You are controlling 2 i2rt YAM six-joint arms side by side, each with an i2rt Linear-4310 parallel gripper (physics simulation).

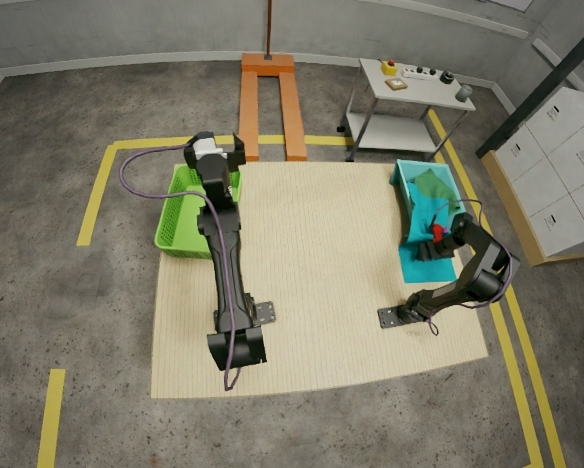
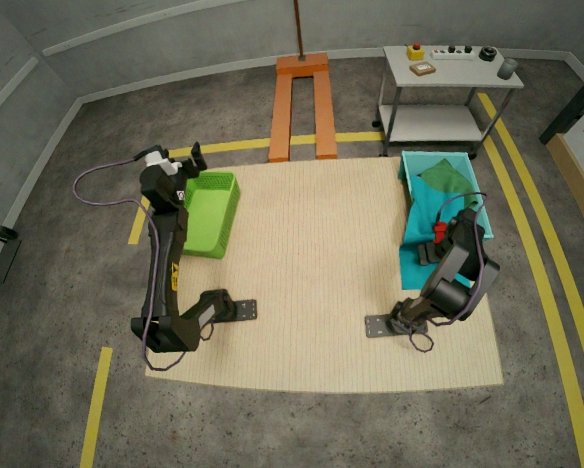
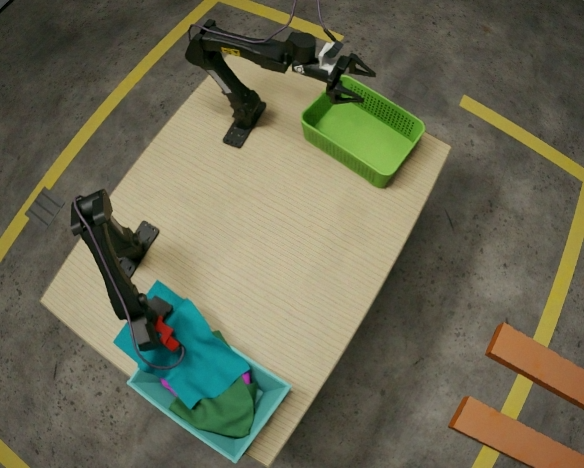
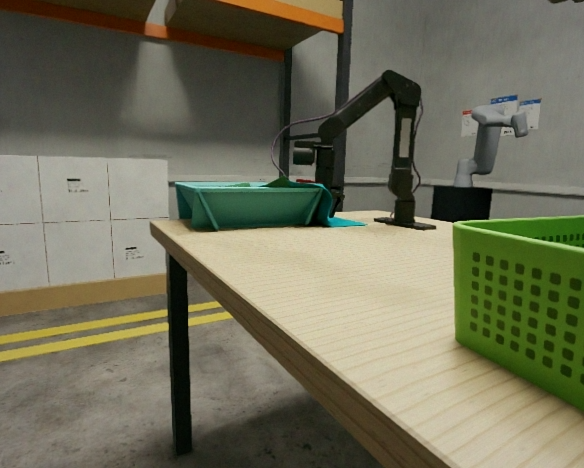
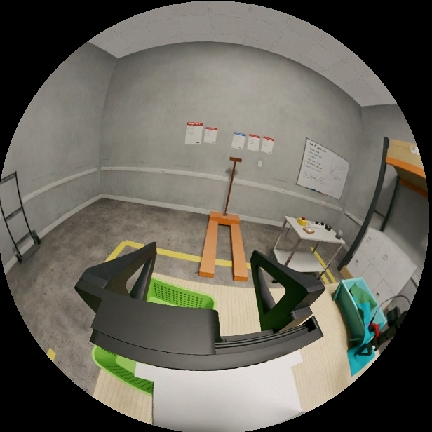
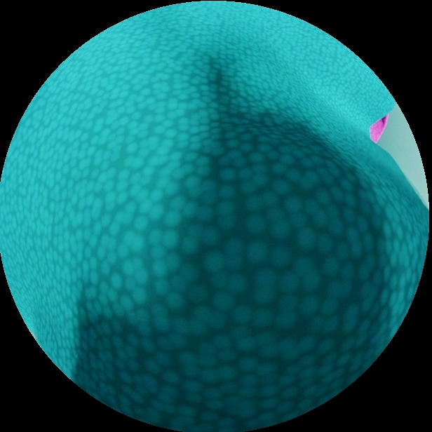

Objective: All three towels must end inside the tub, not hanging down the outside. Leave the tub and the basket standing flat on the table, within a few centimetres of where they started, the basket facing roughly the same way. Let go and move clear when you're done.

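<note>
The teal towel [image 1: 425, 270] [image 2: 416, 272] [image 3: 205, 360] [image 4: 347, 222] [image 6: 125, 200] runs from inside the turquoise tub [image 2: 414, 165] [image 3: 270, 397] [image 4: 260, 207] over its near end onto the table. The green towel [image 1: 432, 186] [image 2: 445, 175] [image 3: 225, 412] lies in the tub, partly under it. Bits of a magenta towel [image 3: 167, 385] [image 6: 378, 130] show beneath. My right gripper [image 1: 435, 251] [image 4: 336, 200] is open, pointing down low at the teal towel by the tub's near end; its fingertips are largely hidden. My left gripper [image 3: 368, 88] [image 5: 205, 252] is open and empty above the green basket [image 2: 227, 215] [image 3: 345, 155] [image 4: 520, 300].
The basket stands upright at the table's far left and looks empty. The tub stands flat near the table's right edge. Beyond the table are an orange pallet jack [image 1: 268, 65] [image 2: 302, 65] and a grey cart [image 1: 415, 98] [image 2: 450, 77].
</note>
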